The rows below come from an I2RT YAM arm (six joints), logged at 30 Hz.
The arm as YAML. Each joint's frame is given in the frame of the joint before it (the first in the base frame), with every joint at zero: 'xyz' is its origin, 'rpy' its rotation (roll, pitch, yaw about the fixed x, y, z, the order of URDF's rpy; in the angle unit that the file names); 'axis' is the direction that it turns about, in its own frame. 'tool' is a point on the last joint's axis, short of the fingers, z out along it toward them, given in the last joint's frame.
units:
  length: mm
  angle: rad
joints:
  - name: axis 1
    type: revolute
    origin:
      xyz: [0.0, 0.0, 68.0]
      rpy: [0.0, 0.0, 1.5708]
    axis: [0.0, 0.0, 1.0]
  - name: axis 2
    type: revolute
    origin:
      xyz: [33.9, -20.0, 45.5]
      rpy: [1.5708, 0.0, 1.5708]
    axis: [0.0, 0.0, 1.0]
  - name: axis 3
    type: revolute
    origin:
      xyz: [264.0, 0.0, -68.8]
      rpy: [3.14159, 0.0, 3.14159]
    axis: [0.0, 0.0, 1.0]
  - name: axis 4
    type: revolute
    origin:
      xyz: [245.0, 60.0, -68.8]
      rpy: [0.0, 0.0, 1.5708]
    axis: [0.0, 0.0, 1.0]
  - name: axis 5
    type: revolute
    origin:
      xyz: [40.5, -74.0, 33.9]
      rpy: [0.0, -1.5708, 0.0]
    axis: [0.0, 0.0, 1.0]
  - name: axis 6
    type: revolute
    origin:
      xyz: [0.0, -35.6, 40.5]
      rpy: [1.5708, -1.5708, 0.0]
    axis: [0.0, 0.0, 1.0]
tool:
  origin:
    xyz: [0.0, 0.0, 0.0]
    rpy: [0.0, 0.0, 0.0]
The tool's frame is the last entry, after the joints.
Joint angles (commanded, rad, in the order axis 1, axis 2, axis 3, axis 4, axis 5, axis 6), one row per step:
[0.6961 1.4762 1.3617 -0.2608 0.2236 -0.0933]
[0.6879 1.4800 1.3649 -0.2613 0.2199 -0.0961]
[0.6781 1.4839 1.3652 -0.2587 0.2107 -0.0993]
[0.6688 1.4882 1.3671 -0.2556 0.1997 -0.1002]
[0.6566 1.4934 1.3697 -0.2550 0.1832 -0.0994]
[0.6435 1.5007 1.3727 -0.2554 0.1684 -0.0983]
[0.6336 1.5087 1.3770 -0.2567 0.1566 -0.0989]
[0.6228 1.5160 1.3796 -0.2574 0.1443 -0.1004]
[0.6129 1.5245 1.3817 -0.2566 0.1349 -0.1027]
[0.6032 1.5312 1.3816 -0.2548 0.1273 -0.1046]
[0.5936 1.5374 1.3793 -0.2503 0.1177 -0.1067]
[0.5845 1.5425 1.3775 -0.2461 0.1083 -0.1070]
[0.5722 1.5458 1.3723 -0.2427 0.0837 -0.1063]
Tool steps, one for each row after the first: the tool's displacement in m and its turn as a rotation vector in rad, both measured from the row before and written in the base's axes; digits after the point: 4 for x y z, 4 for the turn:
[0.0025 -0.0015 -0.0002 -0.0020 0.0006 -0.0038]
[0.0028 -0.0017 -0.0009 -0.0007 0.0016 -0.0001]
[0.0028 -0.0015 -0.0005 0.0028 0.0016 0.0013]
[0.0034 -0.0021 -0.0008 0.0042 0.0056 0.0028]
[0.0040 -0.0021 -0.0014 0.0025 0.0075 0.0002]
[0.0035 -0.0013 -0.0013 0.0001 0.0064 0.0013]
[0.0035 -0.0017 -0.0016 -0.0006 0.0065 0.0011]
[0.0036 -0.0014 -0.0021 -0.0022 0.0057 -0.0003]
[0.0032 -0.0017 -0.0021 -0.0020 0.0050 -0.0020]
[0.0031 -0.0017 -0.0025 -0.0008 0.0046 0.0000]
[0.0028 -0.0017 -0.0020 0.0014 0.0042 -0.0004]
[0.0027 -0.0026 -0.0027 0.0061 0.0100 0.0099]

